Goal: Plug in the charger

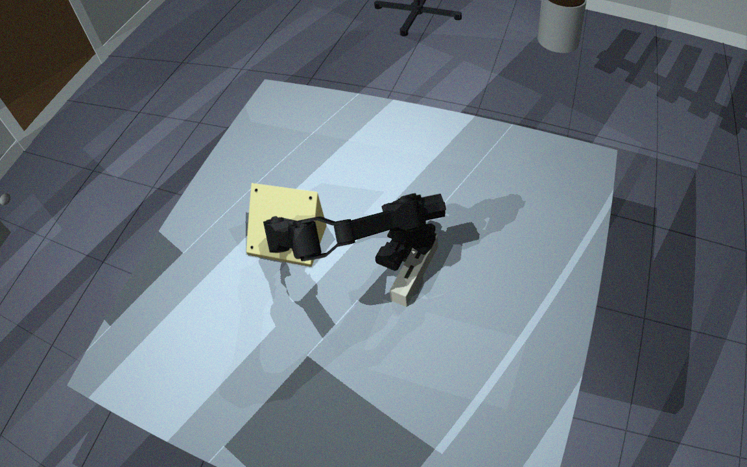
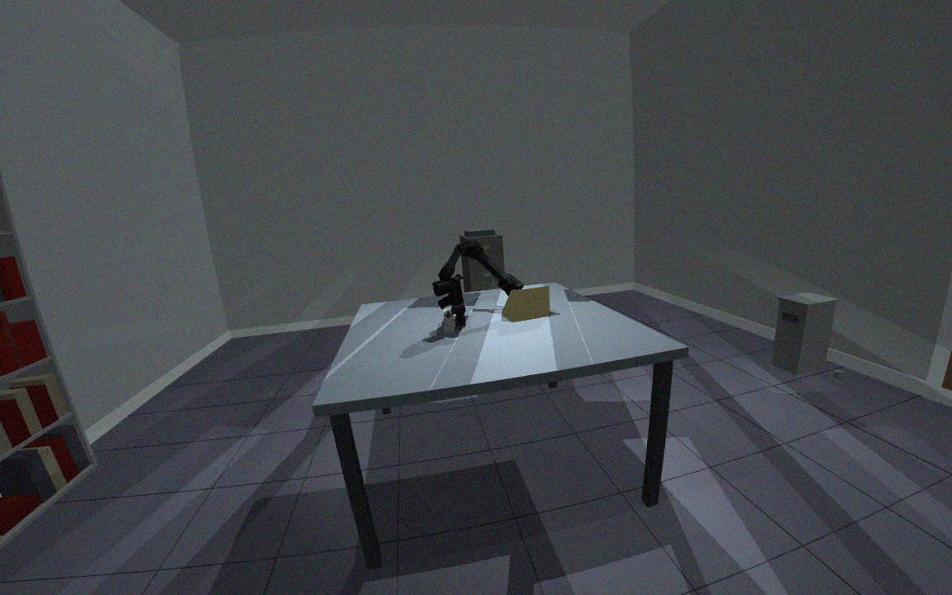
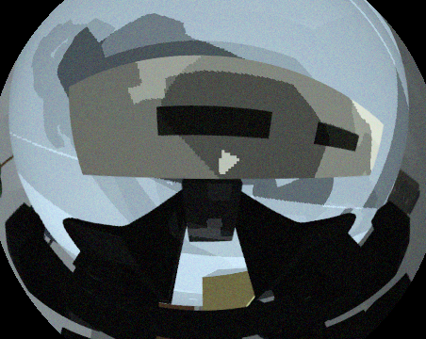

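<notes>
Right now the black two-prong charger is 2 cm ahead of my gripper tip and 1 cm above it.
</notes>
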